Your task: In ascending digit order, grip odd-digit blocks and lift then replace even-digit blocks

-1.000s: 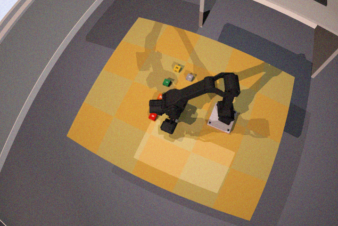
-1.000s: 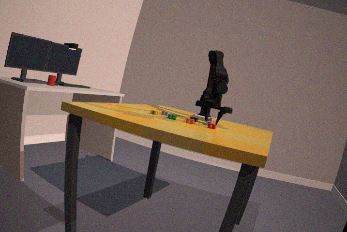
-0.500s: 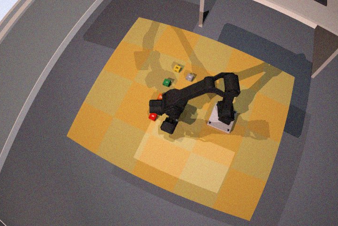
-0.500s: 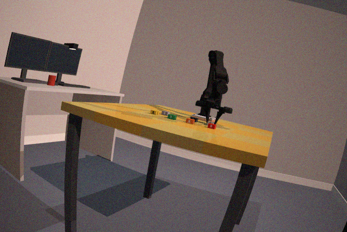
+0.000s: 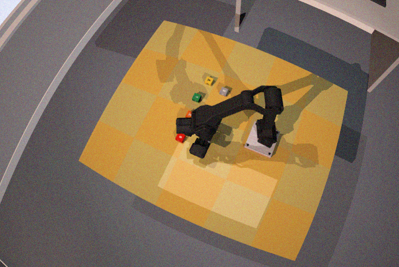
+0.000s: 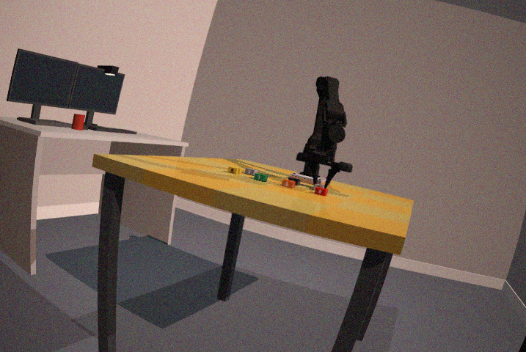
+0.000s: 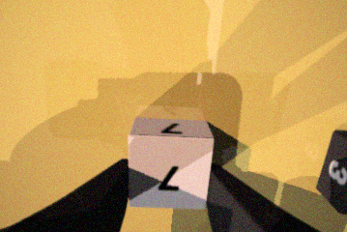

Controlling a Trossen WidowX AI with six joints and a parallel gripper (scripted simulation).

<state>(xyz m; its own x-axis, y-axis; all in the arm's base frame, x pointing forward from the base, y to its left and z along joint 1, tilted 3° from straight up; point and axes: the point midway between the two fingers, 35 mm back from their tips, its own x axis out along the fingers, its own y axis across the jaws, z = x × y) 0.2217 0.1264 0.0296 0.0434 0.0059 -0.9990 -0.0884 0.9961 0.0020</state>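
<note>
Now: the white block right at my gripper tip. From my gripper tip the other things lie so: dark block (10 mm ahead, 90 mm to the right); then orange block (120 mm ahead, 60 mm to the right); then red block (100 mm ahead, 40 mm to the left).
</note>
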